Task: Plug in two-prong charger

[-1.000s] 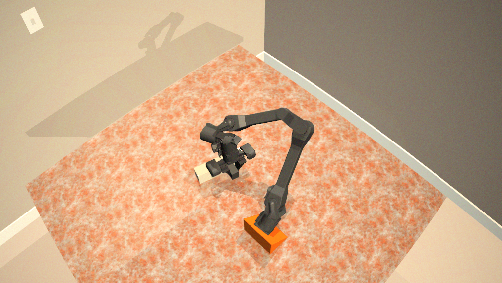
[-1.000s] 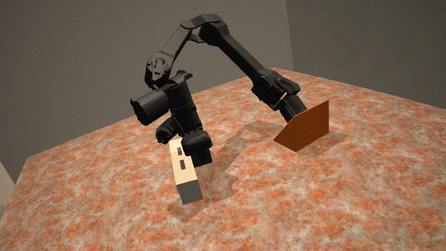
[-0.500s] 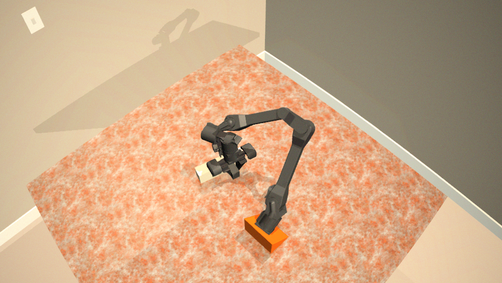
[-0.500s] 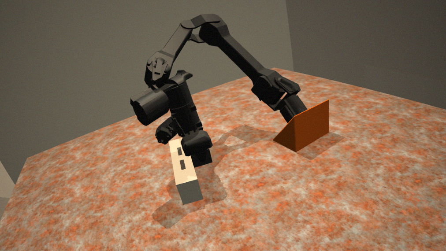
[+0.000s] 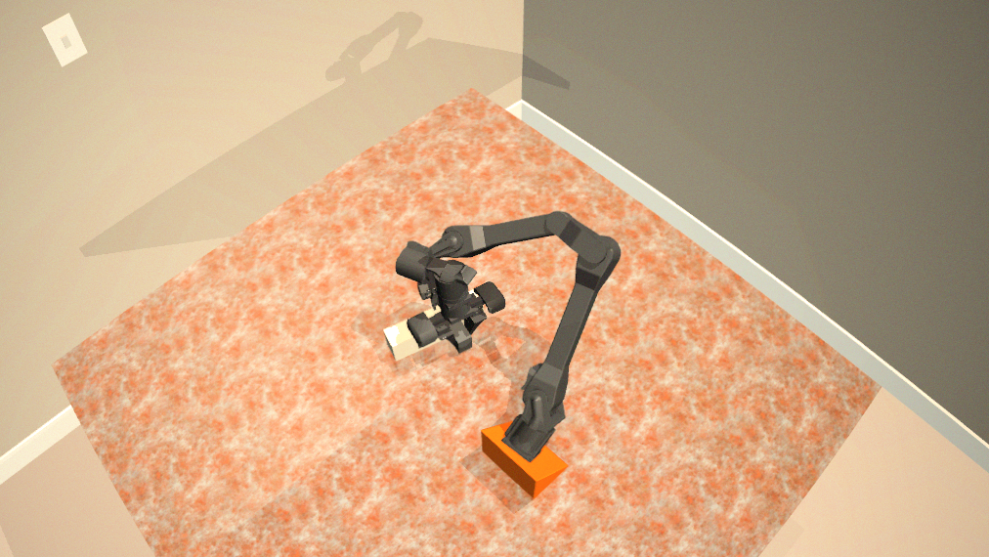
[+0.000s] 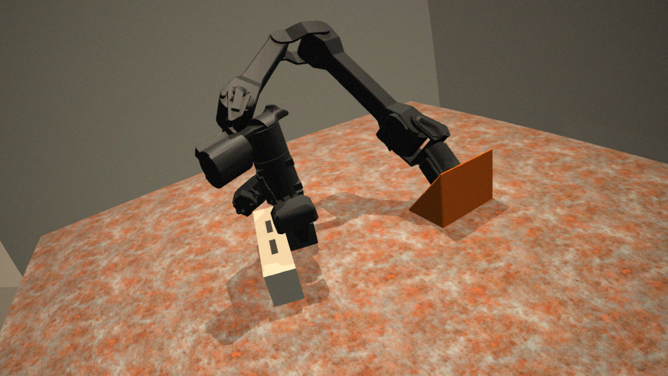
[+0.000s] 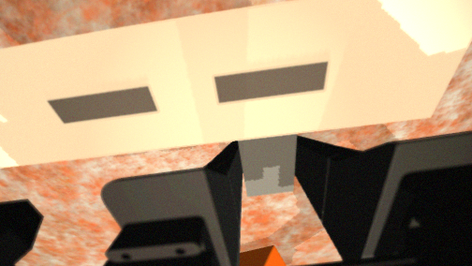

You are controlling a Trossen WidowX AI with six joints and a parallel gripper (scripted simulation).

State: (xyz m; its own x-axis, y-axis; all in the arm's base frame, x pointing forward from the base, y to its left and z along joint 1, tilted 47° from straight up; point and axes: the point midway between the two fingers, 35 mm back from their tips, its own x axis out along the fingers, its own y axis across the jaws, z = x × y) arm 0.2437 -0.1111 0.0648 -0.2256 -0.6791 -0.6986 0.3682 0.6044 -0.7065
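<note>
Now: gripper tip 2 cm short of the two-prong charger, 1 cm to the left of it and 1 cm below it.
</note>
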